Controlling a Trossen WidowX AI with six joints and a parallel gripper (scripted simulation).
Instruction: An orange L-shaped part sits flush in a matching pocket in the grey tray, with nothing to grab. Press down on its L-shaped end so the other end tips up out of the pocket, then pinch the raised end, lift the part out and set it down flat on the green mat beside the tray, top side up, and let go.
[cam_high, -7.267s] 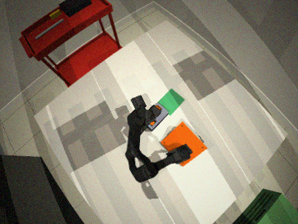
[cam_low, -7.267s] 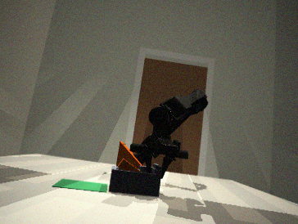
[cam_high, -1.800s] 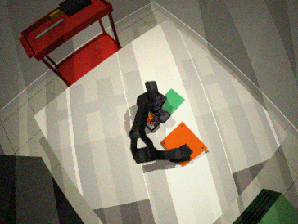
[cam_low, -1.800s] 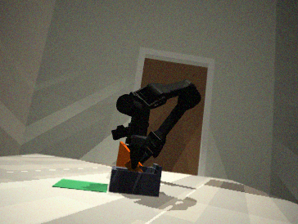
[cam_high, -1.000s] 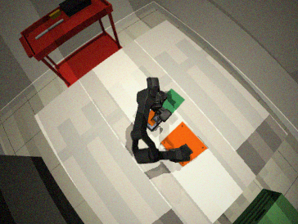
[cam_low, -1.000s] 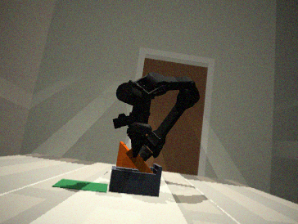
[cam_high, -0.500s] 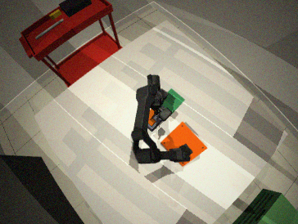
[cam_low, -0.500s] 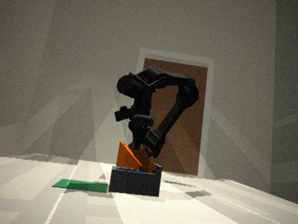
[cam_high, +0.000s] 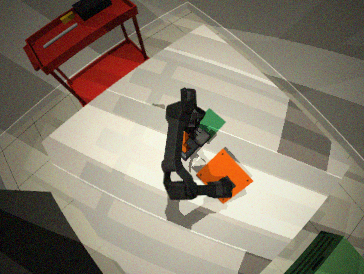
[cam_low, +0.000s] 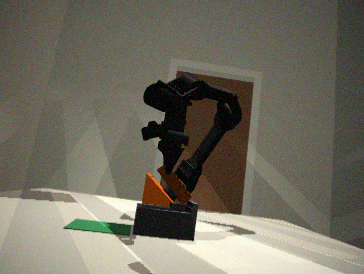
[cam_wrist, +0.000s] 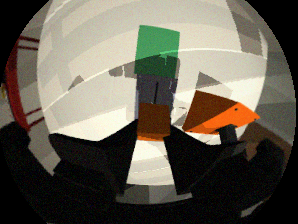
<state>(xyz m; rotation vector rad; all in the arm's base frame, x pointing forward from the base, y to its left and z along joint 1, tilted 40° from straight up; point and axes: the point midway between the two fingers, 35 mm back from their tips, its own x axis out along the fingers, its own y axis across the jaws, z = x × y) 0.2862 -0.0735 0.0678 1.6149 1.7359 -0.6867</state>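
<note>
My gripper tip is now 14 cm to the left of the green mat and 17 cm above it. From my gripper tip the other things lie so: orange L-shaped part (2 cm behind, 3 cm to the left, 3 cm below).
</note>
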